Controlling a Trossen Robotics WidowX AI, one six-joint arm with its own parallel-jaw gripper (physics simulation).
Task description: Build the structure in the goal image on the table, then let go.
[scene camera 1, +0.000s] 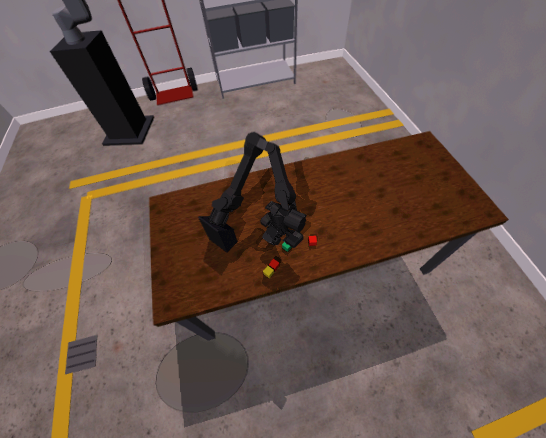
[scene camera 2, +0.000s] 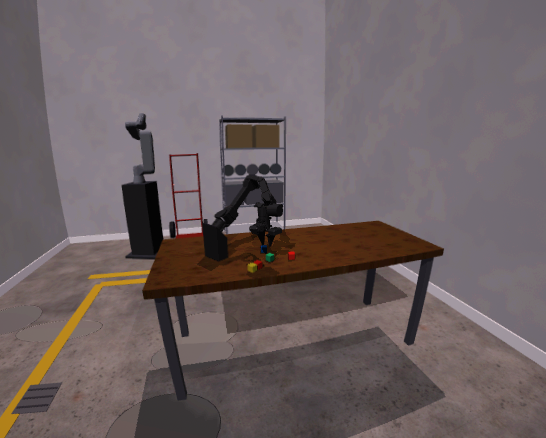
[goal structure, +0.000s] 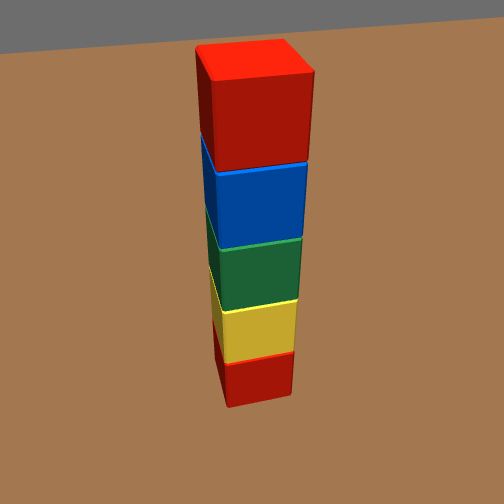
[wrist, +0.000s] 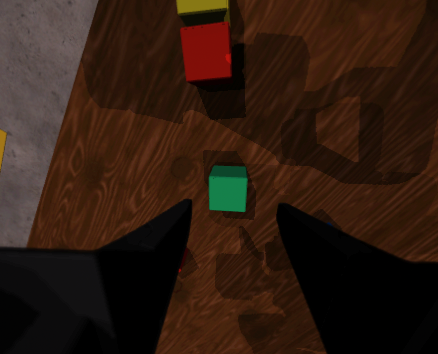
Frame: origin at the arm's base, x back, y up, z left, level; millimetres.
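Seen in the pictures: gripper, between the fingertips: (scene camera 1: 283, 240) (scene camera 2: 266, 245) (wrist: 234, 208); arm's base, origin of its link: (scene camera 1: 216, 222) (scene camera 2: 214, 230).
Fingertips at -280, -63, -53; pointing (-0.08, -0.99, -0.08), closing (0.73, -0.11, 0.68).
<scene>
Offsets run from my fingertips to a thing's top centre, as dx, dy, dz. Level surfaces: height alone.
A green cube @(-17, -53, +9) (scene camera 1: 286, 246) (scene camera 2: 270, 257) (wrist: 228, 194) sits on the table. A red cube @(+39, -53, -83) (scene camera 1: 274, 263) (scene camera 2: 258, 264) (wrist: 206, 52) lies close beside a yellow cube @(+62, -53, -114) (scene camera 1: 268, 271) (scene camera 2: 252, 268) (wrist: 202, 5) near the front edge; whether they touch is unclear. A second red cube @(-130, -53, +34) (scene camera 1: 313, 240) (scene camera 2: 291, 256) stands apart to the right. A blue cube @(+23, -53, +127) (scene camera 2: 263, 249) is partly behind the fingers, and hidden in scene camera 1. My gripper (scene camera 1: 283, 239) (scene camera 2: 266, 245) (wrist: 234, 208) is open and empty, pointing down above the table, just behind the green cube.
The brown wooden table @(dy -85) (scene camera 1: 380, 180) (scene camera 2: 350, 245) carries the arm's black base (scene camera 1: 218, 234) (scene camera 2: 215, 242) at the left. A shelf unit (scene camera 2: 285, 165), a red hand truck (scene camera 1: 174, 95) and a black pedestal (scene camera 1: 100, 90) (scene camera 2: 142, 215) stand on the floor behind.
</scene>
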